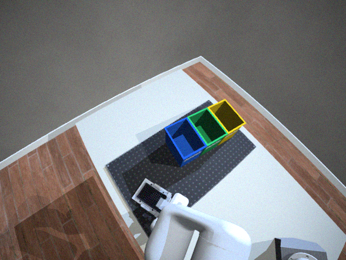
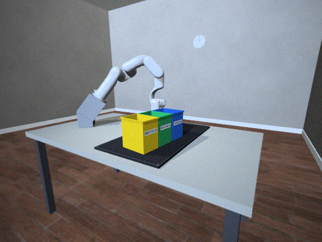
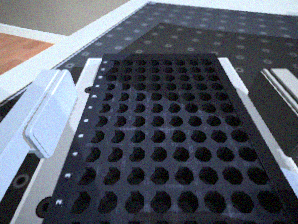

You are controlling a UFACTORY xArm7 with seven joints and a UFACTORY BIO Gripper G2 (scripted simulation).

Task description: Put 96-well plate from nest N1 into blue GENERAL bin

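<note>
The black 96-well plate is 10 mm below my hand. From my hand the other things lie so: green bin: 400 mm to the right, 130 mm ahead, 60 mm above; blue general bin: 270 mm to the right, 130 mm ahead, 60 mm above; white plate nest N1: 20 mm below.
</note>
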